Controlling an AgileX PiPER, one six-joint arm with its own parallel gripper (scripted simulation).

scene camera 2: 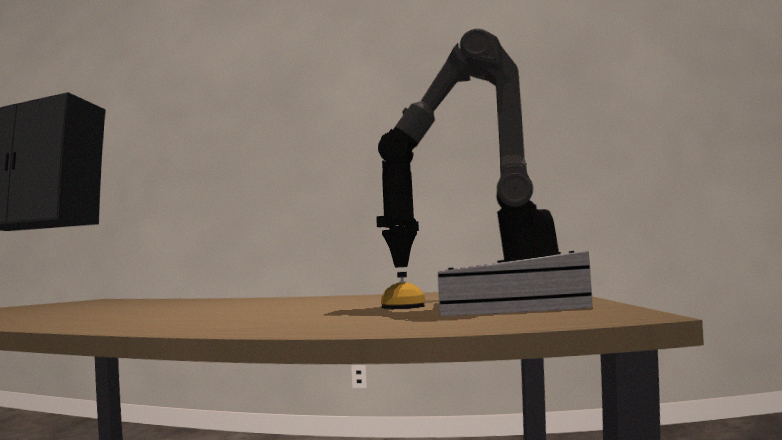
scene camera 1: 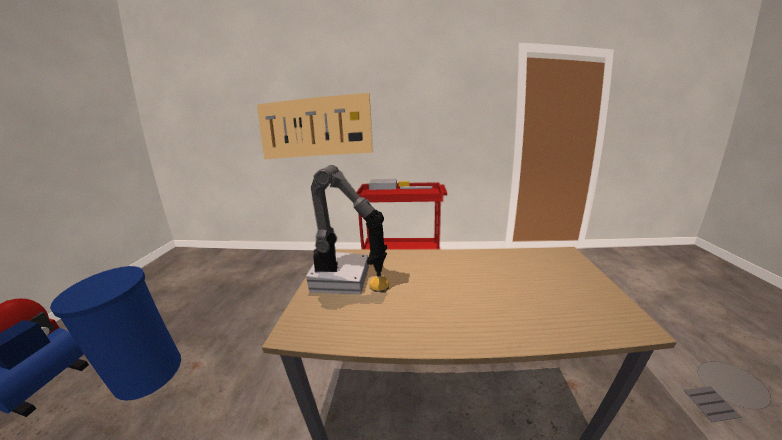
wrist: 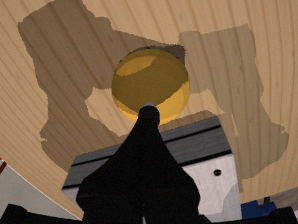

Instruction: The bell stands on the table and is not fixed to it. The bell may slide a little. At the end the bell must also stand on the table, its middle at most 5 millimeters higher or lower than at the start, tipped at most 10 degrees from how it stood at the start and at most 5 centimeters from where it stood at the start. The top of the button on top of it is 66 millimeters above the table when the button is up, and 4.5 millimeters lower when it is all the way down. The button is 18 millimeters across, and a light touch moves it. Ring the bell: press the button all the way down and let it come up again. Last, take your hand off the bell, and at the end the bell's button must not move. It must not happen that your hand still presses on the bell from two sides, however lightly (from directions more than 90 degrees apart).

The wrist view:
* my gripper: 147, 128
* yellow dome bell: 150, 77
